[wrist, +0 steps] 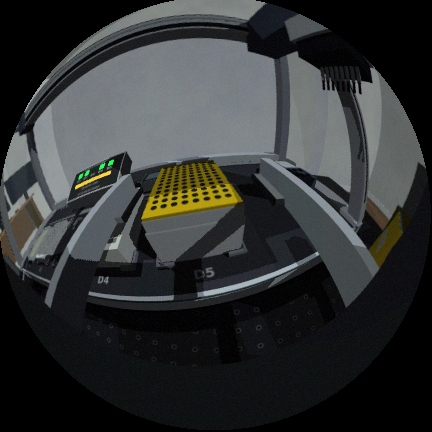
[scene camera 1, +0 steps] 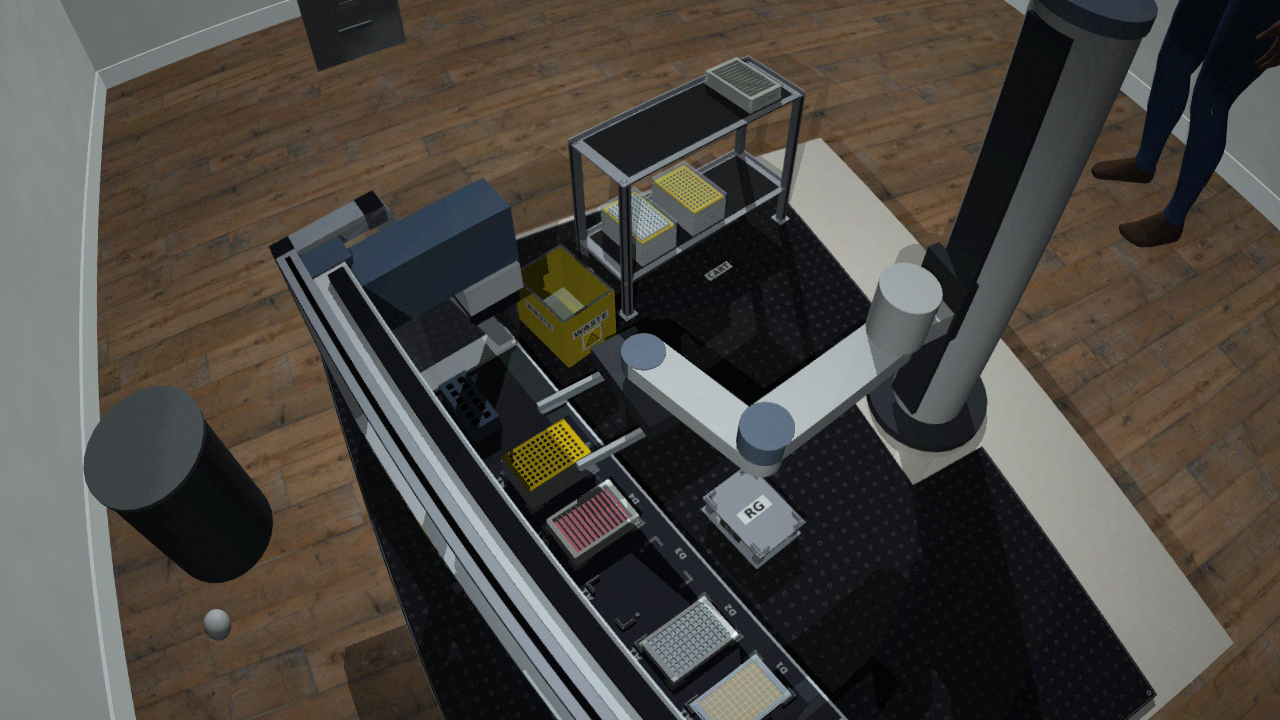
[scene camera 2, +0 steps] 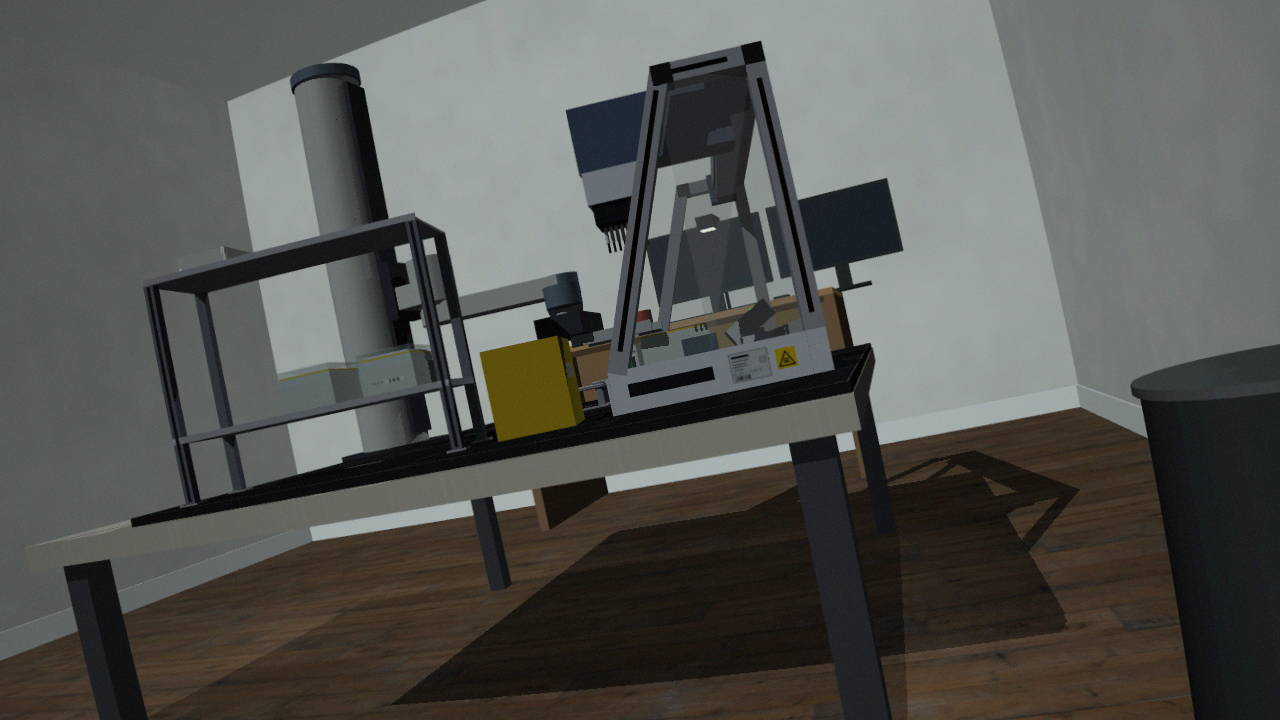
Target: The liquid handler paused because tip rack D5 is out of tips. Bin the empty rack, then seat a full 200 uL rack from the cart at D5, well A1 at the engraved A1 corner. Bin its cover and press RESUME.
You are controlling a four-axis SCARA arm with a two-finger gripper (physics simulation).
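Seen in the pictures: gripper, between the fingertips: [wrist: 194, 171] [scene camera 1: 557, 437] [scene camera 2: 656, 325]; arm's base, origin of its link: [scene camera 1: 926, 397].
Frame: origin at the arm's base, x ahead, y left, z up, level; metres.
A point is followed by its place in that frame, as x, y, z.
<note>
The yellow-topped tip rack [scene camera 1: 547, 454] @[0.720, -0.137, 0.131] [wrist: 192, 190] @[0.691, -0.147, 0.131] sits at D5; its holes look dark and empty. My gripper [scene camera 1: 560, 436] @[0.695, -0.150, 0.147] [wrist: 194, 171] @[0.695, -0.150, 0.147] is open with nothing held. Its fingers stand apart on either side of the rack in the wrist view. The yellow waste bin [scene camera 1: 586, 338] @[0.552, -0.370, 0.068] [scene camera 2: 532, 391] @[0.588, -0.527, 0.075] stands beside the cart, with a pale item inside. The cart [scene camera 1: 625, 250] @[0.444, -0.422, 0.205] [scene camera 2: 165, 394] @[0.048, -0.679, 0.188] carries a rack with pale tops [scene camera 1: 639, 217] @[0.375, -0.508, 0.183] and a yellow-topped rack [scene camera 1: 687, 189] @[0.254, -0.540, 0.183] on its lower shelf, and a grey box-like rack [scene camera 1: 742, 85] @[0.128, -0.567, 0.387] on top. The engraved A1 corner cannot be made out.
A red-striped plate [scene camera 1: 592, 519] @[0.697, -0.015, 0.097] sits at D4 beside the rack. A dark blue holder [scene camera 1: 468, 402] @[0.803, -0.306, 0.106] lies on its other side. The pipetting head [scene camera 1: 438, 241] @[0.780, -0.292, 0.508] [wrist: 341, 75] hangs nearby. A lit panel [wrist: 100, 177] @[0.804, 0.091, 0.130] stands behind D4. A block marked RG [scene camera 1: 754, 514] @[0.450, 0.080, 0.063] stands on the table.
</note>
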